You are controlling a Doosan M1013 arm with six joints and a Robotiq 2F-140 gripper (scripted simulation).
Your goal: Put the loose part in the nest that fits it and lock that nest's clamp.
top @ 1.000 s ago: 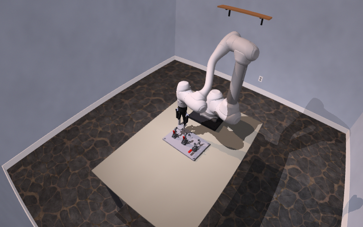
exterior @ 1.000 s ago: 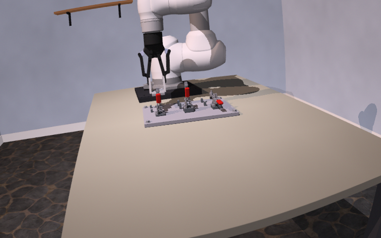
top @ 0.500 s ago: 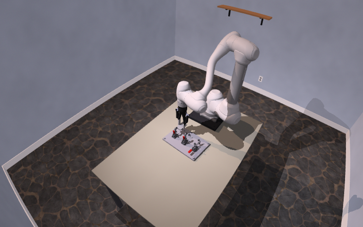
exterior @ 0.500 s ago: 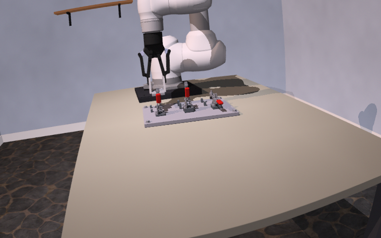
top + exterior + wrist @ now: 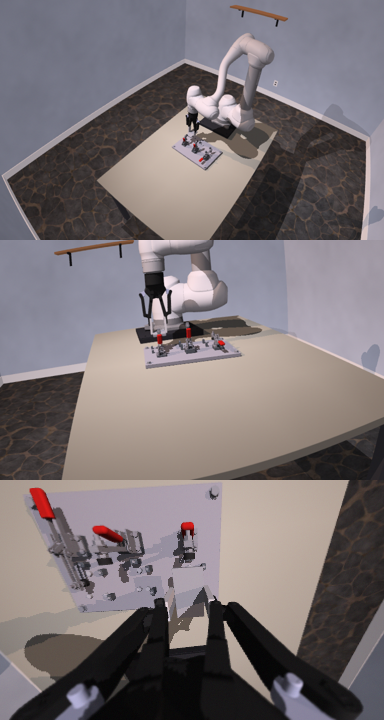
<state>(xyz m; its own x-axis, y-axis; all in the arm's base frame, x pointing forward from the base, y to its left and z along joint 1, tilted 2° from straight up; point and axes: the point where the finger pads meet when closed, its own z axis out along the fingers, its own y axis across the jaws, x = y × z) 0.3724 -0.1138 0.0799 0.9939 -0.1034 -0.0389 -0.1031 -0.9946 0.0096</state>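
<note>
Now: hand 7 cm short of the grey fixture plate, 10 cm to the right of it and 11 cm above it. Round my hand: loose part (3 cm below).
</note>
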